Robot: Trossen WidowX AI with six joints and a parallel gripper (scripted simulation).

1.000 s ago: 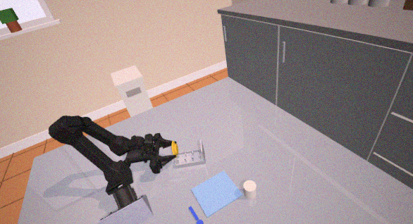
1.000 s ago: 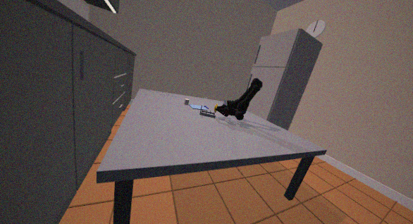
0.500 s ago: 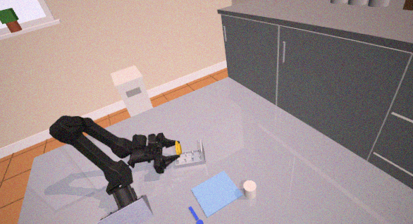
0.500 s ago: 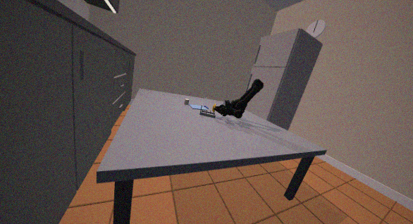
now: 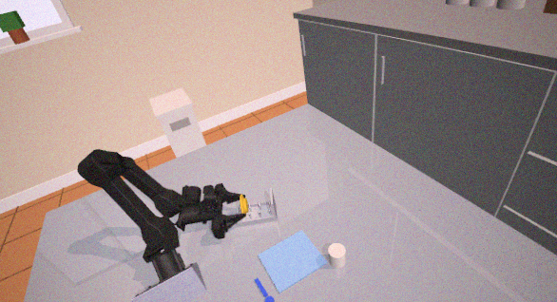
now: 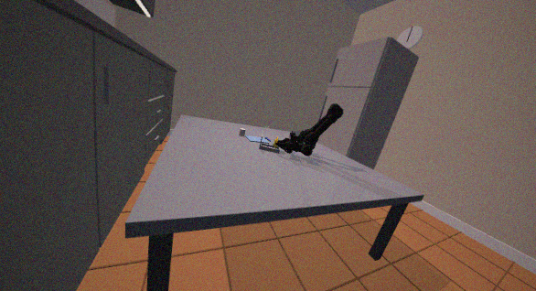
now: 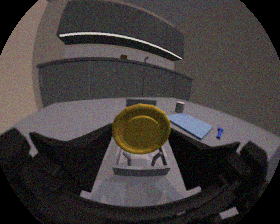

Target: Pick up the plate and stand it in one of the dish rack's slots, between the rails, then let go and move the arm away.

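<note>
Now: the yellow plate 1 cm behind my gripper tip. The rest, counted from my gripper tip: blue utensil 26 cm to the right, 9 cm behind, 5 cm below; then white cup 30 cm to the right, 11 cm ahead, 3 cm below; then grey dish rack 3 cm below, 2 cm ahead, 1 cm to the right.
</note>
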